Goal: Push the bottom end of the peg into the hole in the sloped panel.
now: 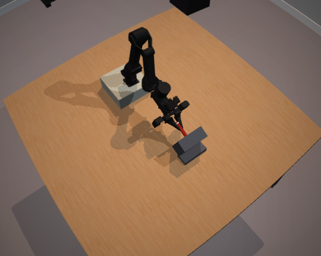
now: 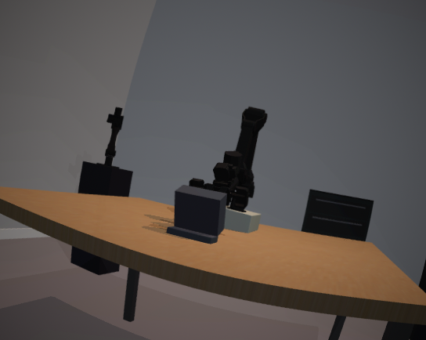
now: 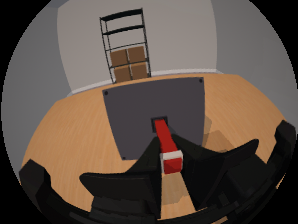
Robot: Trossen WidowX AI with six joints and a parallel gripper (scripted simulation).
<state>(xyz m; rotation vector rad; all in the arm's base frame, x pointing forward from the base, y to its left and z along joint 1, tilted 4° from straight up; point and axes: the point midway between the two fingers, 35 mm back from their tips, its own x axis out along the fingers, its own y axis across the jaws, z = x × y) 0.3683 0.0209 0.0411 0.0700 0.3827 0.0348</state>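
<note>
Right now my gripper tip is 60 mm short of the dark sloped panel and 20 mm above it. From my gripper tip the other things lie so: dark red peg 20 mm behind, 10 mm above.
</note>
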